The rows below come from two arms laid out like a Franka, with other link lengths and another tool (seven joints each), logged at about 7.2 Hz.
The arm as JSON. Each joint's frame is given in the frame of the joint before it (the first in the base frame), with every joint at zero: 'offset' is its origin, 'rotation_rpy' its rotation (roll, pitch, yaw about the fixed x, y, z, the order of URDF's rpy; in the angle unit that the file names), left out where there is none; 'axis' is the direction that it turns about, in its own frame. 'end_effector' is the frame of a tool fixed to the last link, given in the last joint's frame.
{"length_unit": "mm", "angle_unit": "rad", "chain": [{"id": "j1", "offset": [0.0, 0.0, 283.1], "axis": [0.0, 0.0, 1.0]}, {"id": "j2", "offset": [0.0, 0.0, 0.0], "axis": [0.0, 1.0, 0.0]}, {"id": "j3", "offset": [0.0, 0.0, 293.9], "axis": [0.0, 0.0, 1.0]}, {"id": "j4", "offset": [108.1, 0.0, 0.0], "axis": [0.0, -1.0, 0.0]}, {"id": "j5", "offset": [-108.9, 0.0, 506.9], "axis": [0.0, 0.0, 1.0]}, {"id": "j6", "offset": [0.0, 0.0, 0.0], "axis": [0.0, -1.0, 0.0]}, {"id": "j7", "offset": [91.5, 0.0, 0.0], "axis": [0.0, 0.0, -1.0]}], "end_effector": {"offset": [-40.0, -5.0, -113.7], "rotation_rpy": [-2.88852, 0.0, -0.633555]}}
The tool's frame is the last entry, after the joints.
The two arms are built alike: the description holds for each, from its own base.
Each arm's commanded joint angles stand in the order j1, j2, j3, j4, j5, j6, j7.
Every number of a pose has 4 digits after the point. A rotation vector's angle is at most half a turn.
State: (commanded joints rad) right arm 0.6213 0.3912 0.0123 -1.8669 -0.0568 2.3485 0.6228; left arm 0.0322 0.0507 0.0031 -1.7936 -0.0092 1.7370 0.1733
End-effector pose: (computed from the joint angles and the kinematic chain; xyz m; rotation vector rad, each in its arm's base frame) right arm 0.5852 0.4507 0.1673 -2.7219 0.8086 -0.2239; left arm 0.6786 0.0250 0.4205 -2.7380 1.1225 -0.0016
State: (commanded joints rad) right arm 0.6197 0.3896 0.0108 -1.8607 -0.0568 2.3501 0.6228; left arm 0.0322 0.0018 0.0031 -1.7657 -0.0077 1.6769 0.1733
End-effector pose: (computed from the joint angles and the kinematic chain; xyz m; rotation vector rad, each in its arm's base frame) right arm 0.5886 0.4503 0.1718 -2.7136 0.8100 -0.2328; left arm 0.6673 0.0247 0.4667 -2.7309 1.1188 -0.0235
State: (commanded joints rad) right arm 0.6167 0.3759 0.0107 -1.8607 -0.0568 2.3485 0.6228; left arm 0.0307 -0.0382 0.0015 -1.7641 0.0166 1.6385 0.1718
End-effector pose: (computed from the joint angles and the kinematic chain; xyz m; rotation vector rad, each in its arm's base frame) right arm 0.5910 0.4492 0.1819 -2.7027 0.8109 -0.2435; left arm 0.6551 0.0249 0.4925 -2.7058 1.1189 -0.0139
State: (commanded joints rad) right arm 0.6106 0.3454 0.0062 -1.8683 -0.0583 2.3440 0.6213; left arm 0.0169 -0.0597 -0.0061 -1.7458 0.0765 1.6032 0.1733
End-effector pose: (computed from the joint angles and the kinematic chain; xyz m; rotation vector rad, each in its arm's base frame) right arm 0.5956 0.4427 0.2001 -2.6869 0.8164 -0.2640; left arm 0.6480 0.0174 0.5157 -2.6359 1.1394 0.0105
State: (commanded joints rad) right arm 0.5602 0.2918 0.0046 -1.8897 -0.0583 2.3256 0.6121; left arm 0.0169 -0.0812 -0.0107 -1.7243 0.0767 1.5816 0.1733
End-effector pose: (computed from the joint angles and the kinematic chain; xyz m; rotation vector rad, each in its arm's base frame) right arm 0.6137 0.4081 0.2267 -2.6622 0.8715 -0.2884; left arm 0.6415 0.0144 0.5407 -2.6270 1.1361 -0.0177
